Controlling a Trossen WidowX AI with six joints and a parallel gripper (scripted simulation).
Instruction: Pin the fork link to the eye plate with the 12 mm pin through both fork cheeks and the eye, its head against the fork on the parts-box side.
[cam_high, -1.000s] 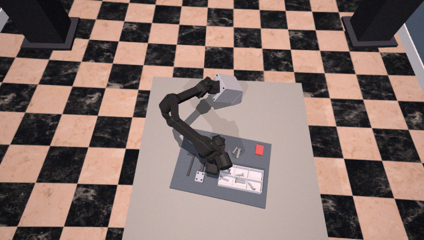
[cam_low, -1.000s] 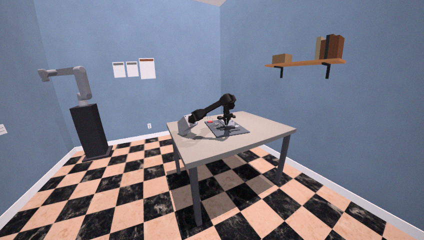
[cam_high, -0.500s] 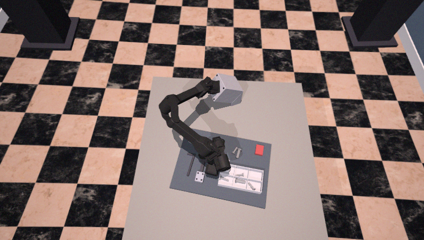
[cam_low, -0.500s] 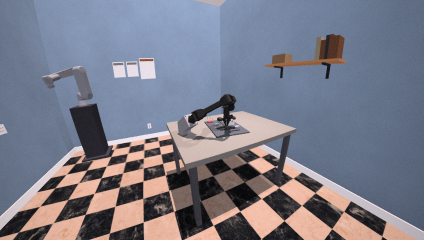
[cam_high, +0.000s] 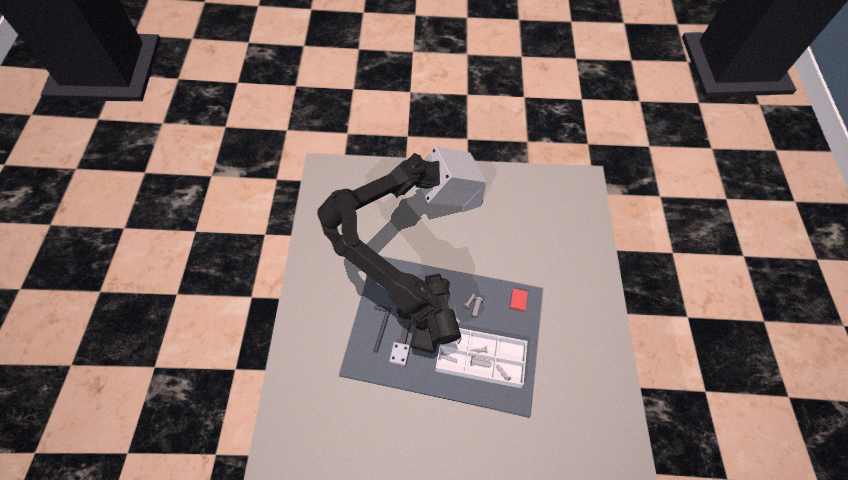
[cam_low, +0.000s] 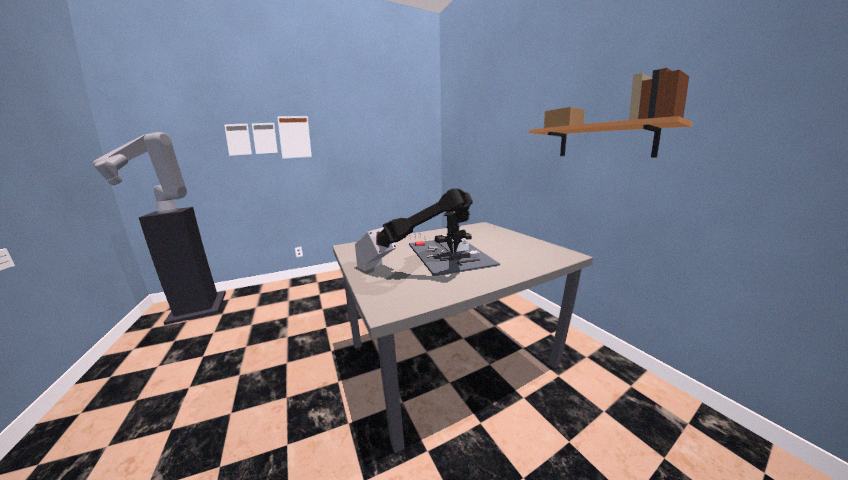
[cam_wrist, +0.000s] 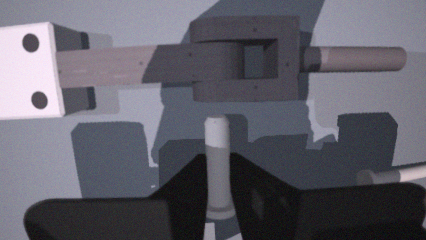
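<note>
My hand is 5 cm to the left of the eye plate and 3 cm above it. From my hand the other things lie so: dark fork link 4 cm to the right, 4 cm behind, 3 cm below; pin 6 cm to the left, 4 cm below, 3 cm behind; dark mat 5 cm to the left, 5 cm below, 1 cm ahead.
</note>
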